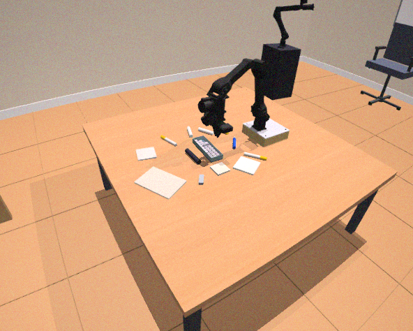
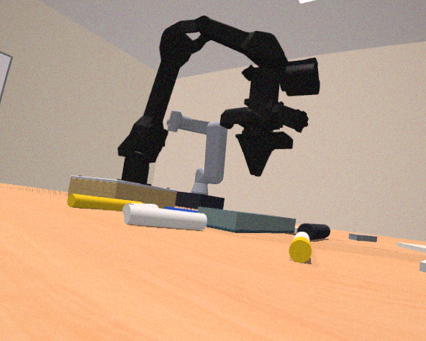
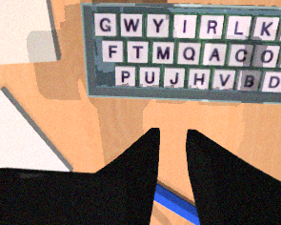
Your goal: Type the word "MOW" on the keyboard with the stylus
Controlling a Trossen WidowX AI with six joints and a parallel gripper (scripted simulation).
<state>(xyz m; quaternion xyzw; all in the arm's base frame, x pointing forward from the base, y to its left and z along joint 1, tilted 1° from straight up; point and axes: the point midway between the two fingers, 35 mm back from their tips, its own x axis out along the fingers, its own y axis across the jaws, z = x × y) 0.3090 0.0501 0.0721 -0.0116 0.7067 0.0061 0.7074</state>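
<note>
The blue stylus is 150 mm behind my gripper tip, 90 mm below it and 60 mm to the right of it. Also, from my gripper tip: black cylinder: 130 mm ahead, 80 mm below, 10 mm to the right; small grey block: 170 mm to the left, 170 mm ahead, 90 mm below; yellow marker: 210 mm to the right, 140 mm behind, 90 mm below.
</note>
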